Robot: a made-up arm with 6 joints. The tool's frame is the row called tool.
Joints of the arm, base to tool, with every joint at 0 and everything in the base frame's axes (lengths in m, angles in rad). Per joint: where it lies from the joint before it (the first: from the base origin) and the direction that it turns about. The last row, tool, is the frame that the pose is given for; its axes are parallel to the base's.
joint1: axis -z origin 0 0 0.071
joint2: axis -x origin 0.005 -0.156 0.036
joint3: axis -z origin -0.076 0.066 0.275
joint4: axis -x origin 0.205 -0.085 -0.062
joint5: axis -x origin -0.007 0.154 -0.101
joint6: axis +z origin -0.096 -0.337 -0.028
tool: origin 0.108 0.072 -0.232
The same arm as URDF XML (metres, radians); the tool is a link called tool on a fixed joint. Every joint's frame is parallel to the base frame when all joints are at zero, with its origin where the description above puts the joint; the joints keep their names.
<robot name="arm">
<joint name="joint1" type="continuous"><parent link="base"/><child link="link1"/><origin xyz="0 0 0.071" rpy="0 0 0"/><axis xyz="0 0 -1"/></joint>
<joint name="joint2" type="continuous"><parent link="link1"/><child link="link2"/><origin xyz="0.005 -0.156 0.036" rpy="0 0 0"/><axis xyz="-1 0 0"/></joint>
<joint name="joint3" type="continuous"><parent link="link2"/><child link="link3"/><origin xyz="-0.076 0.066 0.275" rpy="0 0 0"/><axis xyz="0 0 -1"/></joint>
<joint name="joint4" type="continuous"><parent link="link3"/><child link="link4"/><origin xyz="0.205 -0.085 -0.062" rpy="0 0 0"/><axis xyz="-1 0 0"/></joint>
<joint name="joint5" type="continuous"><parent link="link4"/><child link="link5"/><origin xyz="-0.007 0.154 -0.101" rpy="0 0 0"/><axis xyz="-1 0 0"/></joint>
<joint name="joint6" type="continuous"><parent link="link5"/><child link="link6"/><origin xyz="-0.096 -0.337 -0.028" rpy="0 0 0"/><axis xyz="0 0 1"/></joint>
<joint name="tool_joint" type="fixed"><parent link="link6"/><child link="tool"/><origin xyz="0.108 0.072 -0.232" rpy="0 0 0"/></joint>
<link name="base"/>
<link name="link1"/>
<link name="link2"/>
<link name="link3"/>
<link name="link4"/>
<link name="link5"/>
<link name="link6"/>
<link name="tool"/>
</robot>

